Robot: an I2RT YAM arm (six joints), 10 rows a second.
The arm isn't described. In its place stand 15 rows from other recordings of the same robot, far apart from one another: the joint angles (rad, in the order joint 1, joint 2, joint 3, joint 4, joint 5, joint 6), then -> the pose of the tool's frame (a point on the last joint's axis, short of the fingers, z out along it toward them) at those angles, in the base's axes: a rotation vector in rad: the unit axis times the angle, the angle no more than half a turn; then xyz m.
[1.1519, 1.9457, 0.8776, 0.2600, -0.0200, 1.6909] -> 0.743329, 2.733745, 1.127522, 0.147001, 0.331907, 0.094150
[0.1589, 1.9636, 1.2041, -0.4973, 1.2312, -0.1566] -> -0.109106, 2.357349, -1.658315, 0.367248, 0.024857, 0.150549
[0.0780, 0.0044, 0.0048, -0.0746, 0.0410, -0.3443] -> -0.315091, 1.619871, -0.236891, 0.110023, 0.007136, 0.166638
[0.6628, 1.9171, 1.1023, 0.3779, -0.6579, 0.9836] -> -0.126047, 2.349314, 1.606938, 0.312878, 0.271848, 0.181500
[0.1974, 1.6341, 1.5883, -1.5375, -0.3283, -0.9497] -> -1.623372, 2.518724, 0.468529, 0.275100, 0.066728, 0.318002
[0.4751, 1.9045, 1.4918, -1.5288, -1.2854, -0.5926] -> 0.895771, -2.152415, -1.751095, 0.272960, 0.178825, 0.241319
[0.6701, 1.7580, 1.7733, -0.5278, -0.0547, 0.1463] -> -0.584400, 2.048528, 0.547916, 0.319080, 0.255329, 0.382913
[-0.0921, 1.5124, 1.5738, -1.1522, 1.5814, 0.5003] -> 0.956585, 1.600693, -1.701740, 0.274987, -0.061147, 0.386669
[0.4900, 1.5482, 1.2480, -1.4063, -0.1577, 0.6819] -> -0.297425, -2.925462, -0.083081, 0.218881, 0.123085, 0.254147
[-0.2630, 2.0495, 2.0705, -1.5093, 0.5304, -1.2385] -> 1.271095, -2.462300, 0.628266, 0.375693, -0.119801, 0.308605
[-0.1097, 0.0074, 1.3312, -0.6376, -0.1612, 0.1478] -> -0.035979, 0.894908, 0.106813, -0.156263, 0.022960, 0.436837
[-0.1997, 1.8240, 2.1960, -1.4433, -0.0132, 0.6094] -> 1.039319, 2.438707, 0.154680, 0.338297, -0.067991, 0.417825
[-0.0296, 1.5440, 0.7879, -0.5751, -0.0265, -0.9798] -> -1.338013, 2.590952, -0.135910, 0.258255, -0.006703, 0.146510
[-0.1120, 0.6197, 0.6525, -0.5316, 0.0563, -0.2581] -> -0.117160, 2.077832, -0.285014, 0.143058, -0.018105, 0.282430
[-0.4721, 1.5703, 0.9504, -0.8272, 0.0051, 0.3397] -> 1.192256, 2.772995, -0.020045, 0.238302, -0.121883, 0.175242
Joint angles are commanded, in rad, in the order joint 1, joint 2, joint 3, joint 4, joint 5, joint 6. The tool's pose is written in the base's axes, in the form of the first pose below.
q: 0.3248, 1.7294, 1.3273, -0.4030, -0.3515, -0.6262
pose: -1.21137, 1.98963, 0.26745, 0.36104, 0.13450, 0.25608
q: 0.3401, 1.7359, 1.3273, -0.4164, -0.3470, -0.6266
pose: -1.23190, 2.00116, 0.27575, 0.35890, 0.13984, 0.25268
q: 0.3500, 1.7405, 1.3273, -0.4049, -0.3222, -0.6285
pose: -1.23454, 1.99838, 0.24867, 0.35942, 0.14320, 0.25163
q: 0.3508, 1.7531, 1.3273, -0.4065, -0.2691, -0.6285
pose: -1.22390, 2.03260, 0.19074, 0.36176, 0.14246, 0.24647
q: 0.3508, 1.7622, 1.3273, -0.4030, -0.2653, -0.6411
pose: -1.23720, 2.03104, 0.18174, 0.36322, 0.14285, 0.24334
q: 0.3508, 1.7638, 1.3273, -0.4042, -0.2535, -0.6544
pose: -1.24789, 2.02960, 0.16224, 0.36353, 0.14253, 0.24258
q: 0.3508, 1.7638, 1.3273, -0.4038, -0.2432, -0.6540
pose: -1.24427, 2.03358, 0.15015, 0.36374, 0.14223, 0.24254
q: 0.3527, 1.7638, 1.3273, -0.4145, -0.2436, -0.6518
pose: -1.24801, 2.04345, 0.15541, 0.36264, 0.14264, 0.24177
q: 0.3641, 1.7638, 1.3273, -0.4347, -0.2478, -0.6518
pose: -1.26841, 2.05336, 0.17108, 0.35936, 0.14630, 0.24037
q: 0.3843, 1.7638, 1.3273, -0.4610, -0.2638, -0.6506
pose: -1.30232, 2.05958, 0.20699, 0.35400, 0.15317, 0.23868
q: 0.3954, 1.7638, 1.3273, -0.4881, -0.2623, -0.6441
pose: -1.31695, 2.08253, 0.21997, 0.35016, 0.15616, 0.23687
